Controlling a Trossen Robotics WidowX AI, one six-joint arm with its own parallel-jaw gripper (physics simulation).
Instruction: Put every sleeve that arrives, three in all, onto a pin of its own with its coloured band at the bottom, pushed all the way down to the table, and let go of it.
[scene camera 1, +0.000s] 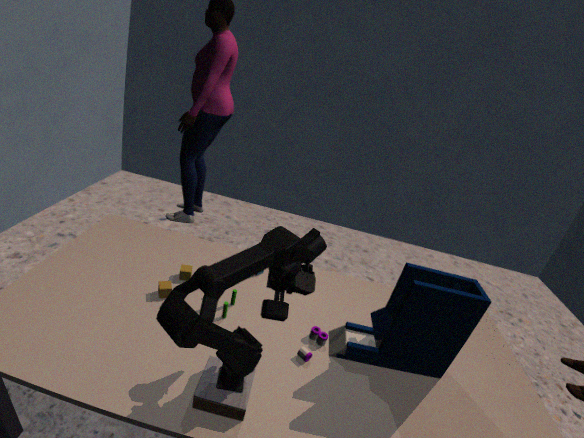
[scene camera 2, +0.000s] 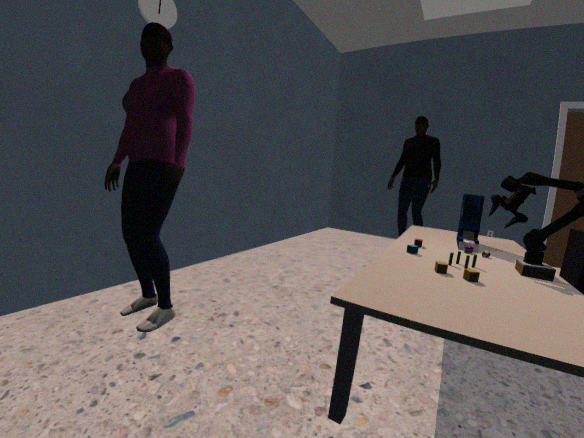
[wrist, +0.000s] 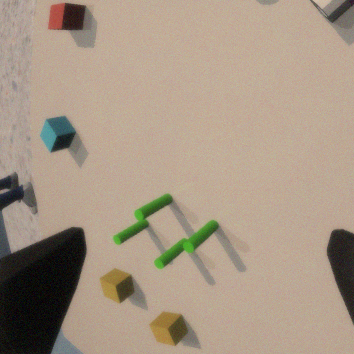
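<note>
Two sleeves (scene camera 1: 315, 334) (scene camera 1: 323, 338) stand upright side by side, purple bands on top; they show small in scene camera 2 (scene camera 2: 468, 249). A third sleeve (scene camera 1: 304, 354) (scene camera 2: 486, 254) lies on its side near them; part of it shows at the wrist view's top right edge (wrist: 332, 7). Four bare green pins (wrist: 154, 206) (wrist: 131, 231) (wrist: 172, 253) (wrist: 201, 236) stand on the table; two show in scene camera 1 (scene camera 1: 234, 297) (scene camera 1: 225, 310). My gripper (scene camera 1: 290, 296) (scene camera 2: 499, 220) (wrist: 211, 243) is open and empty, high above the table, between pins and sleeves in scene camera 1.
A tall blue chute (scene camera 1: 415, 325) (scene camera 2: 471, 215) stands beyond the upright sleeves. Two yellow blocks (wrist: 117, 285) (wrist: 169, 328) lie near the pins. A teal block (wrist: 58, 133) (scene camera 2: 412, 249) and a red block (wrist: 66, 16) (scene camera 2: 418, 242) lie near the table edge. Two people stand off the table.
</note>
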